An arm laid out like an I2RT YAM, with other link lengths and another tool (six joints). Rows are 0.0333 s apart.
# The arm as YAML. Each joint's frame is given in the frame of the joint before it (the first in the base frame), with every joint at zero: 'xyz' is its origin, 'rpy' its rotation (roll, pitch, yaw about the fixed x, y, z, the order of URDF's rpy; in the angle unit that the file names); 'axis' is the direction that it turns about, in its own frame. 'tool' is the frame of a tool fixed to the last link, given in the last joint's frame.
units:
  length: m
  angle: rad
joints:
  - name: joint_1
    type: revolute
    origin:
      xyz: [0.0, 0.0, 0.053]
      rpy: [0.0, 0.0, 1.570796]
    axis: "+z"
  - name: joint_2
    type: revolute
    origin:
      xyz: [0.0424, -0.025, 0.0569]
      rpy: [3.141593, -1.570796, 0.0]
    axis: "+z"
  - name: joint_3
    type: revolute
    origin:
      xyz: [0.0, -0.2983, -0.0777]
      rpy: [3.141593, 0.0, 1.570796]
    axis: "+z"
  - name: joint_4
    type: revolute
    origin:
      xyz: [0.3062, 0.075, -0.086]
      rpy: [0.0, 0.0, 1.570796]
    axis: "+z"
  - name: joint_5
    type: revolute
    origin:
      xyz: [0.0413, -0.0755, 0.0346]
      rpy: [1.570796, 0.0, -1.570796]
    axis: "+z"
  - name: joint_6
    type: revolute
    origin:
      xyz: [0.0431, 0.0, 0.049]
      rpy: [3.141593, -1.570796, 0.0]
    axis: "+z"
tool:
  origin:
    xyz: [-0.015, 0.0, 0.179]
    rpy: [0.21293, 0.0, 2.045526]
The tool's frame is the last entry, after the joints.
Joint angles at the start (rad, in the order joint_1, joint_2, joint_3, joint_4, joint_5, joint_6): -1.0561 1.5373 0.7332 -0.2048 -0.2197 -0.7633
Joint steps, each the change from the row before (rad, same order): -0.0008 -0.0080 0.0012 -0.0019 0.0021 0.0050; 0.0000 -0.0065 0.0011 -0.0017 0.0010 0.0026; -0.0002 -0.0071 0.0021 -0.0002 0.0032 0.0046; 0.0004 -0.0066 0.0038 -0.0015 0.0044 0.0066; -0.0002 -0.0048 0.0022 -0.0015 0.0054 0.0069; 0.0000 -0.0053 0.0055 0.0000 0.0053 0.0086; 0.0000 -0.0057 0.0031 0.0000 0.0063 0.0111; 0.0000 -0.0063 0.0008 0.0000 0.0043 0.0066; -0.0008 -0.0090 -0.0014 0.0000 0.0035 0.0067; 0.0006 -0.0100 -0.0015 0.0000 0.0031 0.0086; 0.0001 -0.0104 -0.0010 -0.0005 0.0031 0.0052
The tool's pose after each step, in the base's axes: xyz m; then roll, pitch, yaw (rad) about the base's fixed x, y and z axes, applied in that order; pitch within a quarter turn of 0, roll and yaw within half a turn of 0. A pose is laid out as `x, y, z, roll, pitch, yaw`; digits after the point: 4 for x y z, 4 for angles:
0.2807, -0.3464, -0.0008, 2.7499, -0.0238, 0.8688
0.2809, -0.3473, 0.0021, 2.7447, -0.0224, 0.8662
0.2810, -0.3492, 0.0058, 2.7372, -0.0195, 0.8607
0.2812, -0.3513, 0.0098, 2.7302, -0.0169, 0.8534
0.2807, -0.3530, 0.0123, 2.7265, -0.0149, 0.8446
0.2810, -0.3562, 0.0168, 2.7178, -0.0124, 0.8348
0.2807, -0.3587, 0.0203, 2.7111, -0.0114, 0.8223
0.2804, -0.3601, 0.0232, 2.7055, -0.0099, 0.8146
0.2796, -0.3611, 0.0263, 2.6991, -0.0091, 0.8065
0.2793, -0.3616, 0.0298, 2.6917, -0.0095, 0.7985
0.2790, -0.3624, 0.0336, 2.6839, -0.0079, 0.7927

